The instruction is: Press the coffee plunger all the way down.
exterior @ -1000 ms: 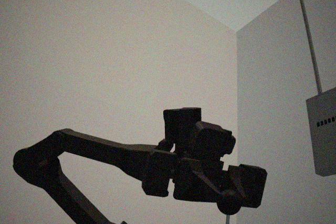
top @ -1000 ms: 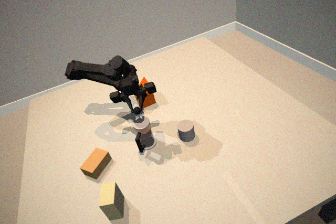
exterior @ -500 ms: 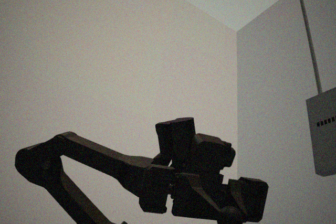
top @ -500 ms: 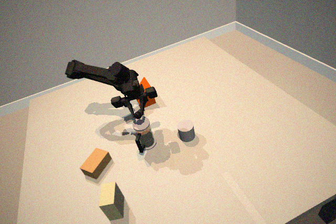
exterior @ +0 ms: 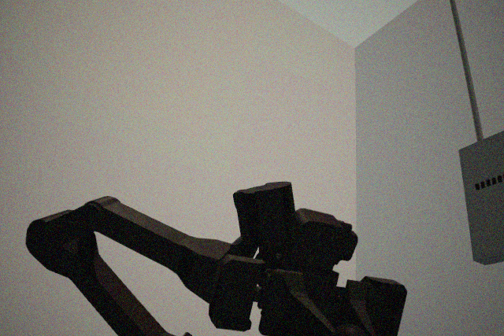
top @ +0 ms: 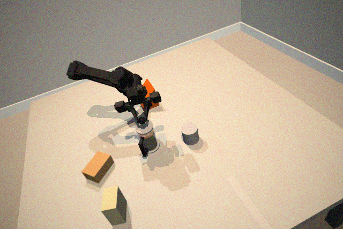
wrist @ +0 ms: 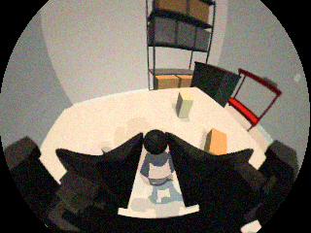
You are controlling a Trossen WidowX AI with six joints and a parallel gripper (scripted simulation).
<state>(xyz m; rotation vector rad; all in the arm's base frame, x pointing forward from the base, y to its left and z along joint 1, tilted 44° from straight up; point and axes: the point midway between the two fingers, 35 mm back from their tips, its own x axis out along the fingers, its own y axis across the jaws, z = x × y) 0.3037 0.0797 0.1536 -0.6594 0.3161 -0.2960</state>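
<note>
The coffee press is 10 mm to the right of my gripper tip and 90 mm below it. From my gripper tip the other things lie so: orange block (240 mm to the right, 160 mm below); then grey cylinder (20 mm ahead, 180 mm to the left, 150 mm below).
</note>
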